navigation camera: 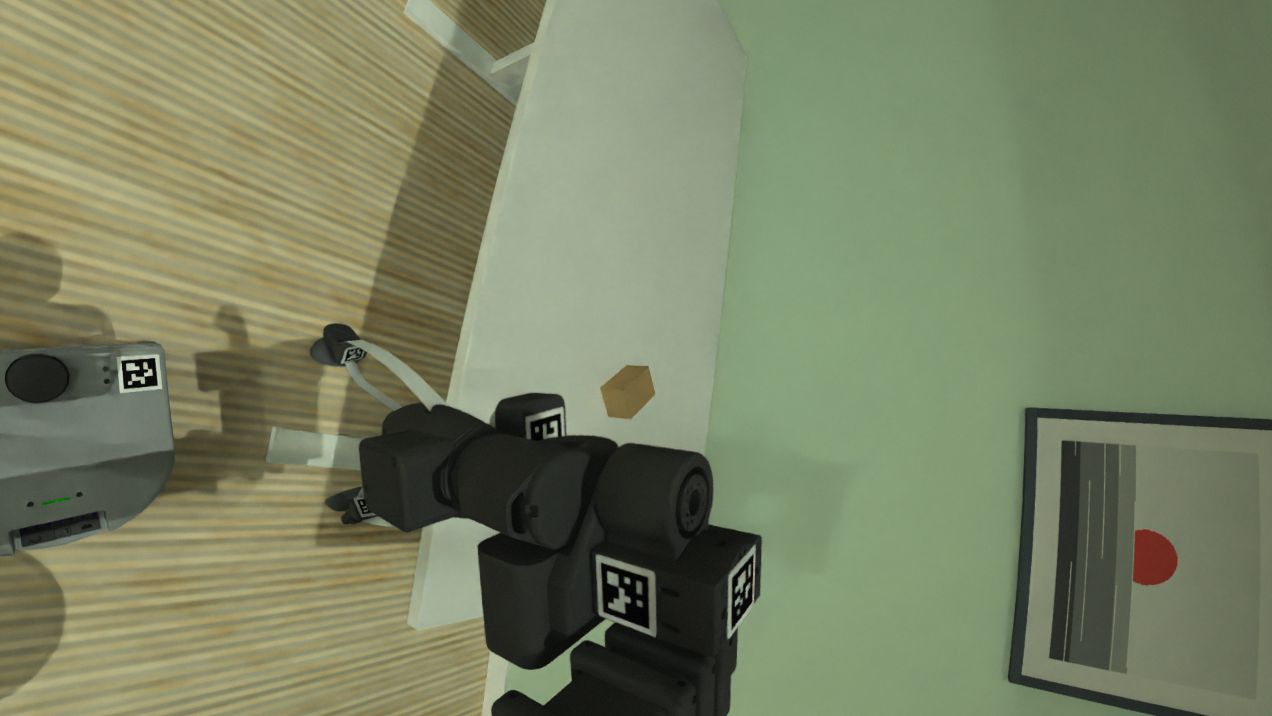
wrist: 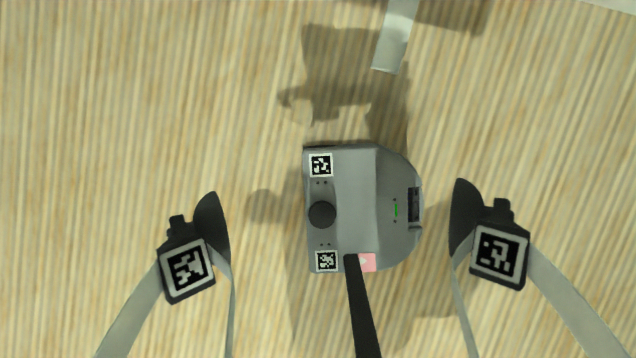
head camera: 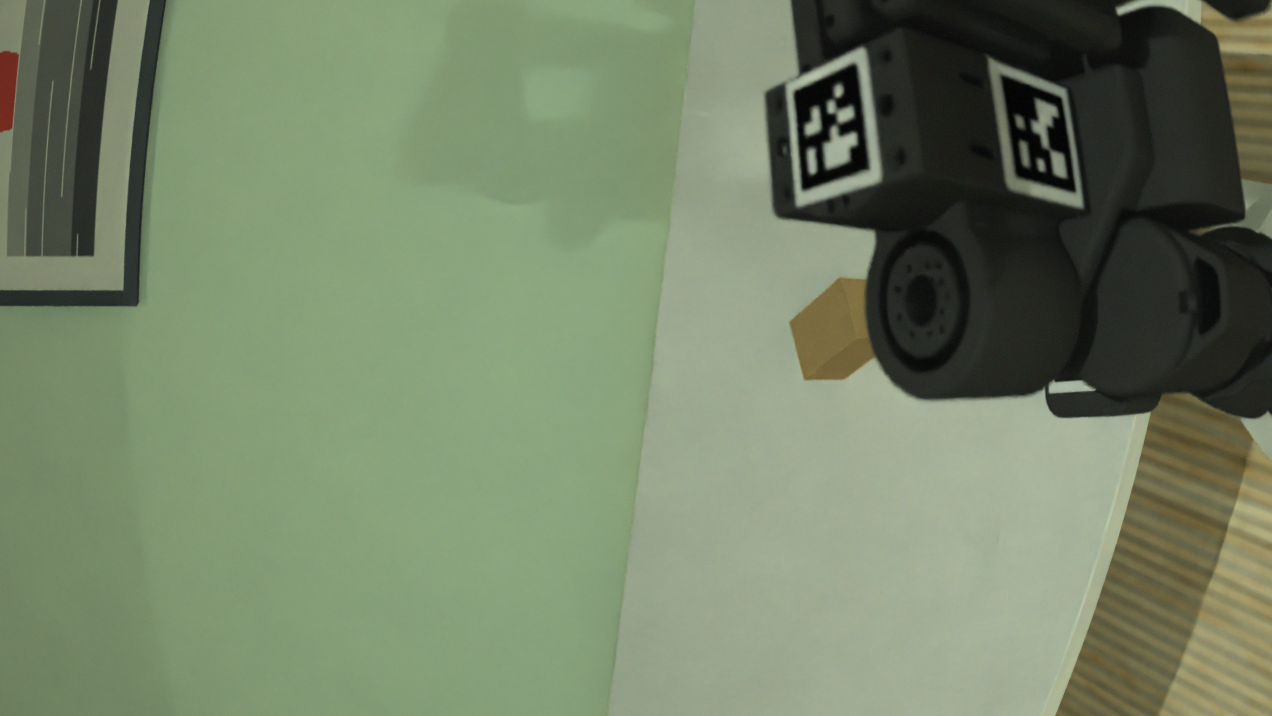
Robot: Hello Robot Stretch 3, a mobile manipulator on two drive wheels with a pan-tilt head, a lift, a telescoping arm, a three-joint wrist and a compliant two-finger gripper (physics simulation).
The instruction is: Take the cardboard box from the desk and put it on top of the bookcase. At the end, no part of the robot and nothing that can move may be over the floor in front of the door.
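Note:
The cardboard box is a small brown box lying on the pale desk. In the head camera view the wrist hides its right part. My gripper is open and empty, with its fingers wide apart. It is away from the box, past the desk's front edge and above the striped floor, between the desk and my base. The fingers do not show in the head camera view. The bookcase and the door do not show in these views.
My grey base stands on the floor beside the desk. A pale desk leg reaches toward it. A green wall with a framed picture rises behind the desk.

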